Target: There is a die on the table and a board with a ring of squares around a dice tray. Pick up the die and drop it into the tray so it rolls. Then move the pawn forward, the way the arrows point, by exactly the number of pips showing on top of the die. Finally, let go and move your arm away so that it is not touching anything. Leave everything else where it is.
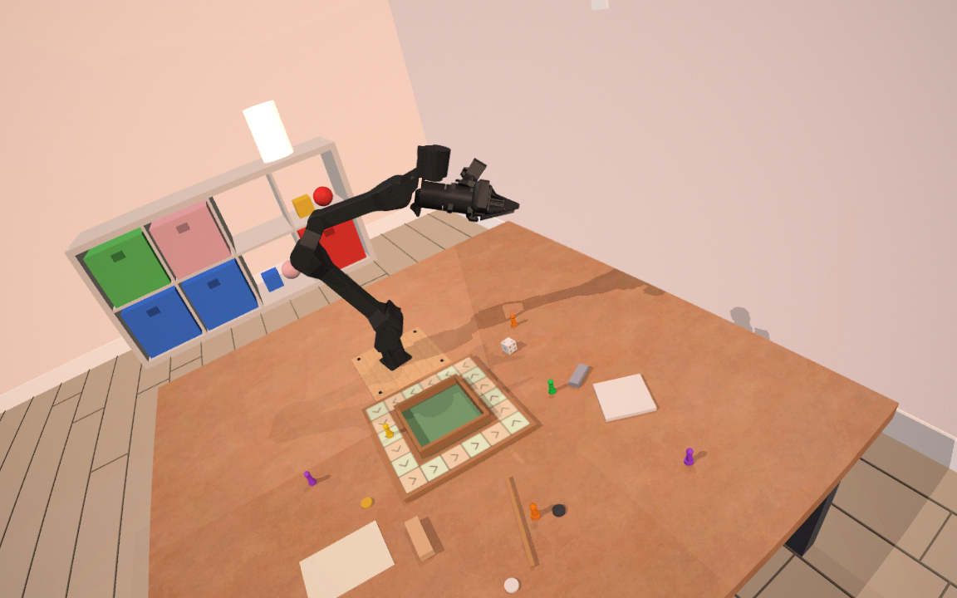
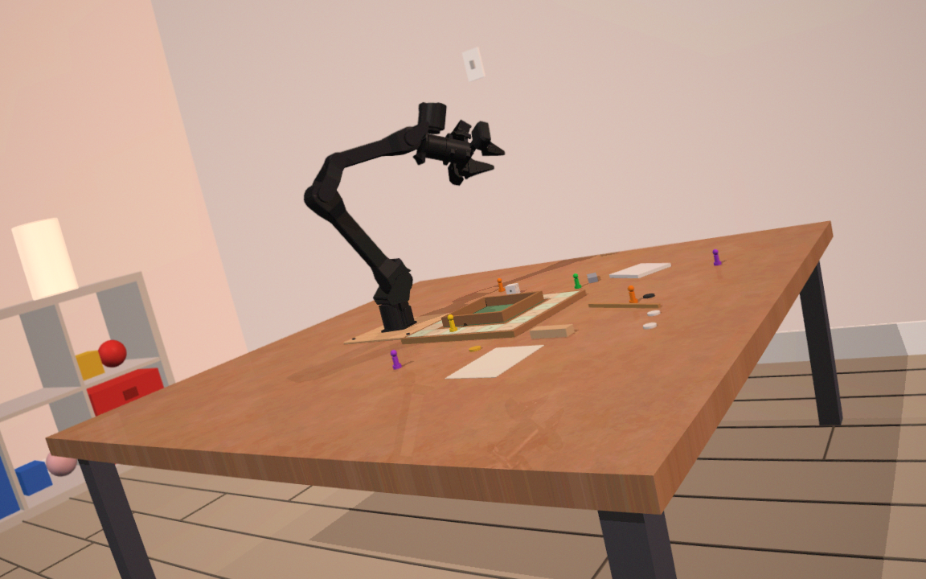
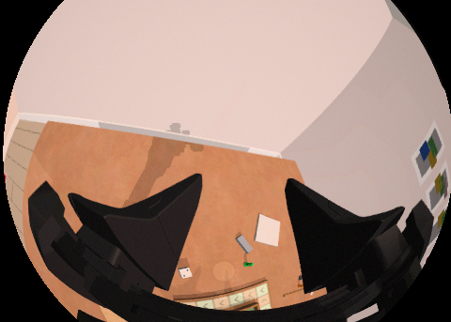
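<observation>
The white die is 31 cm below my gripper tip and 10 cm to the right of it. From my gripper tip the other things lie so: grey block 32 cm below, 19 cm ahead, 8 cm to the right; green pawn 31 cm below, 18 cm ahead, 14 cm to the right; white pad 32 cm below, 31 cm ahead, 7 cm to the right.
</observation>
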